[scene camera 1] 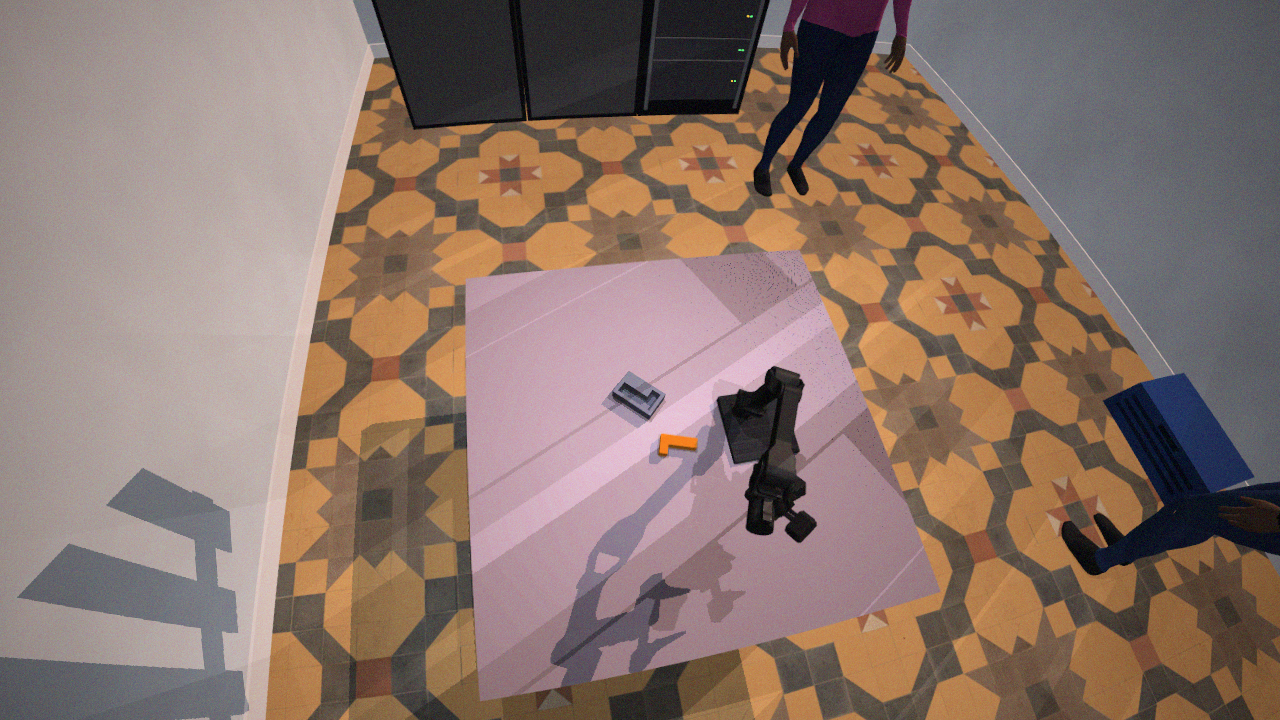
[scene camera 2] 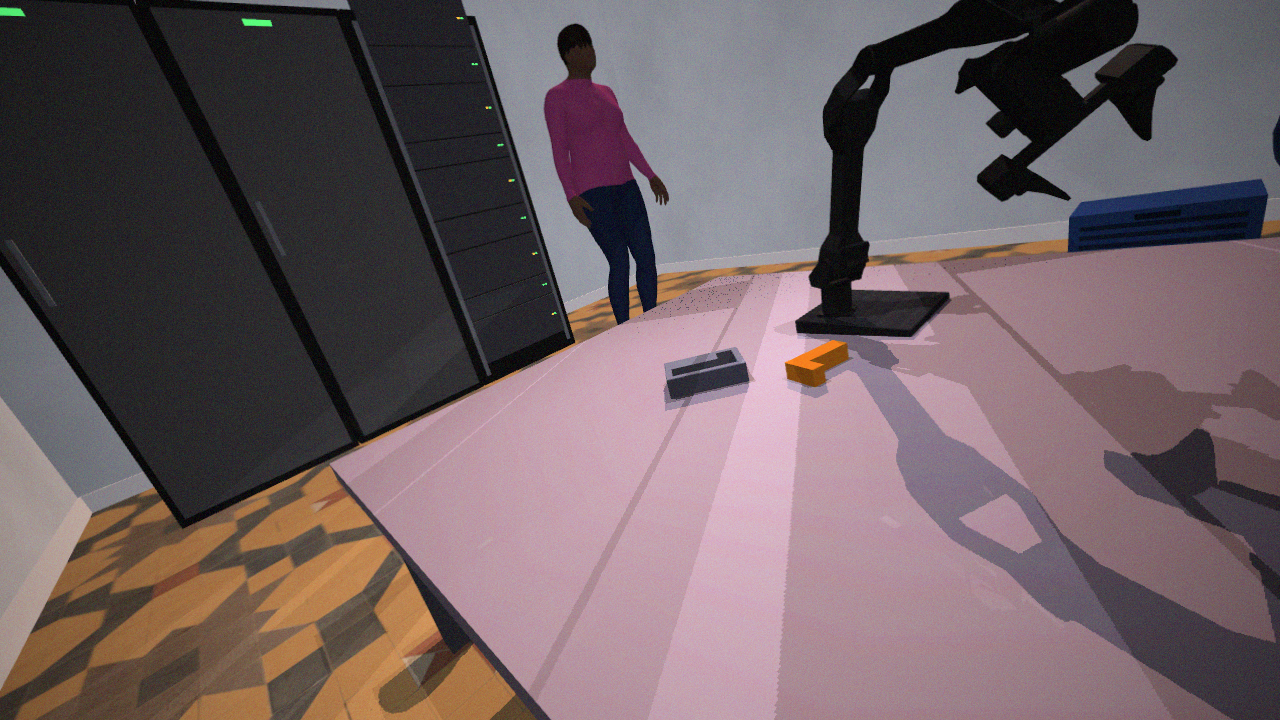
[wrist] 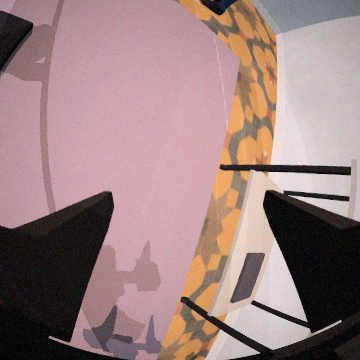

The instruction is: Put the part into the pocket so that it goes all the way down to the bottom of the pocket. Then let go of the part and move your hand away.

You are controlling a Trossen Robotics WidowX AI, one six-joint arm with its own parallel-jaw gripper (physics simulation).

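Places are measured from the arm's base along level axes (x back, y up, z left), in centimetres.
Where they show: gripper, fingertip midpoint: (scene camera 1: 789,525) (scene camera 2: 1105,170) (wrist: 189,198); arm's base at its link origin: (scene camera 1: 742,410) (scene camera 2: 837,311).
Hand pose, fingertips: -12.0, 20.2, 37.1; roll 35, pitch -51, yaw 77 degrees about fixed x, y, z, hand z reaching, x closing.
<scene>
Things, the pixels of their top centre, and the offset from my fingertips, as dx, dy, dz. Level surfaces: height alone.
- orange L-shaped part at its top centre: (scene camera 2: 823,354) (scene camera 1: 678,445) -12.2, -19.6, -33.2
- pink table at its surface level: dy -22.6
- grey pocket block at its top centre: (scene camera 2: 702,362) (scene camera 1: 639,392) -17.2, -19.0, -53.0
The orange L-shaped part (scene camera 1: 680,442) (scene camera 2: 817,360) lies flat on the pink table (scene camera 1: 537,358) (scene camera 2: 581,501) (wrist: 140,125), between the pocket block and the arm's base. The grey pocket block (scene camera 1: 626,403) (scene camera 2: 707,382) lies apart from the part, with its L-shaped pocket facing up and no part in it. My gripper (scene camera 1: 780,530) (scene camera 2: 1107,167) (wrist: 189,198) is open and empty. It hangs high above the table, well away from the part and the block, on the near side of the base in scene camera 1. The part and block do not show in the wrist view.
The arm's black base plate (scene camera 1: 729,429) (scene camera 2: 886,313) stands close to the part. The table's edge and the tiled floor (wrist: 217,210) show in the wrist view. Dark cabinets (scene camera 1: 581,62) (scene camera 2: 268,223), a person in a pink top (scene camera 2: 595,134) and a blue box (scene camera 1: 1181,429) (scene camera 2: 1168,217) stand beyond the table.
</scene>
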